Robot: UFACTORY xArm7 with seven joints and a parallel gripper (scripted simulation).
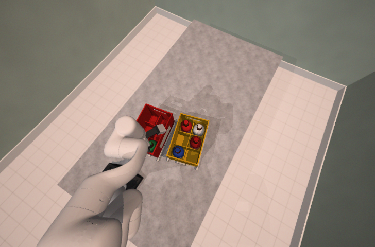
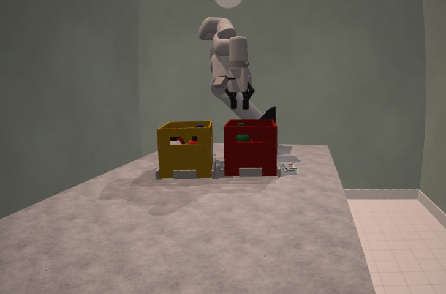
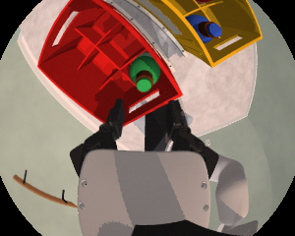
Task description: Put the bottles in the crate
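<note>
My hand is 27 cm short of the white bottle, 16 cm to the left of it and 15 cm above it. From my hand the other things lie so: blue bottle: 15 cm to the right, 15 cm below, 8 cm ahead; green-labelled bottle: 15 cm below; red crate: 16 cm below, 7 cm to the left, 7 cm ahead.
</note>
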